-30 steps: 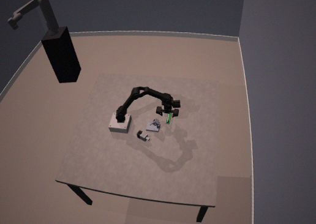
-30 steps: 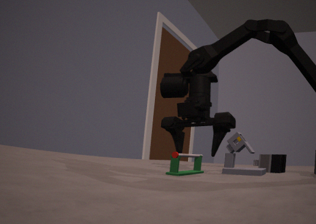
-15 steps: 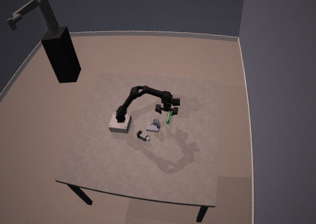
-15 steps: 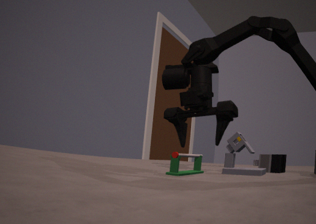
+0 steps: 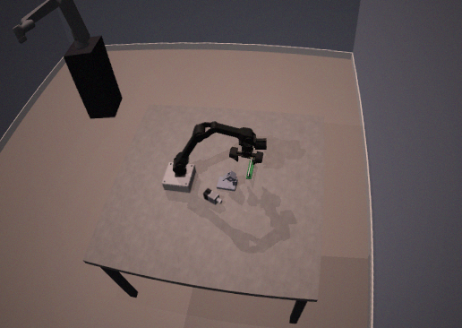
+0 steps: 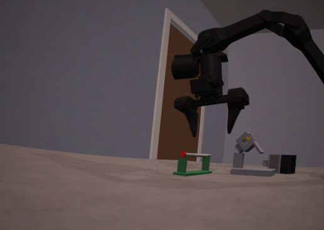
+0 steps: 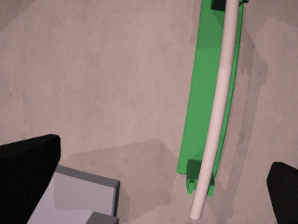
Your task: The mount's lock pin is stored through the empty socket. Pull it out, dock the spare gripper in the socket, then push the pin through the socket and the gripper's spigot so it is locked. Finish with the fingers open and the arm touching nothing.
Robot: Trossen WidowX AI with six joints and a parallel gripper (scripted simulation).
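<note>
My gripper tip is now 18 cm past the spare gripper, 20 cm to the left of it and 7 cm above it. Round my gripper tip: grey mount: 9 cm behind, 9 cm to the right, 4 cm below; green cradle: 3 cm ahead, 2 cm to the left, 7 cm below.
</note>
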